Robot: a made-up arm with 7 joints.
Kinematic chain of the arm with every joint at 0, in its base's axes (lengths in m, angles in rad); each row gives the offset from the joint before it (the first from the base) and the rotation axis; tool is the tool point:
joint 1: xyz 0 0.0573 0 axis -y
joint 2: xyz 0 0.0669 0 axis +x
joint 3: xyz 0 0 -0.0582 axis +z
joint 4: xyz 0 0 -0.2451 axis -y
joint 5: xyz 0 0 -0.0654 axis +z
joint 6: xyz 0 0 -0.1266 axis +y
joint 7: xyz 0 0 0 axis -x
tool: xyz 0 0 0
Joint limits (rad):
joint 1: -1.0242..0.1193
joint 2: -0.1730..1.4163
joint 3: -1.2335..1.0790
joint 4: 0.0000..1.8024
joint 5: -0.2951..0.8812
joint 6: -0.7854..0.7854
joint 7: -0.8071..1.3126
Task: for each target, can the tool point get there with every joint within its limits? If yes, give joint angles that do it. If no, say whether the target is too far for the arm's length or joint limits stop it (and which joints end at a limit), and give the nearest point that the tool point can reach.
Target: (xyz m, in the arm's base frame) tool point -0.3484 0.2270 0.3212
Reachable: no: joint limits stop it (at a limit: joint 1, joint 2, joint 3, joint 4) | nearest point 0.0730 0.4057 0.1325 | short by 0.495 m
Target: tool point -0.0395 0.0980 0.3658
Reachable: no: joint limits stop it (at a limit: joint 1, joint 2, joint 3, joint 4) | nearest point 0.0730 0.4057 0.1325 | short by 0.402 m
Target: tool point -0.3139 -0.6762 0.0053
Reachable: no: too far | nearest point -0.2200 -0.1094 -0.2074 | short by 0.613 m
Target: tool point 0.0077 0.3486 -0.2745
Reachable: yes | joints -0.7406 0.9156 -0.1034 1.5975 0.1695 -0.6379 0.4781
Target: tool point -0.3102 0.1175 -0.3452
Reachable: yes | joints -0.9166 0.1978 -0.8462 0.7332 0.4217 -0.4683 0.1236
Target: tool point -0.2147 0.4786 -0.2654
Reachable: yes | joints -0.7761 0.8685 -0.7505 0.2350 0.1921 0.3328 -0.0889
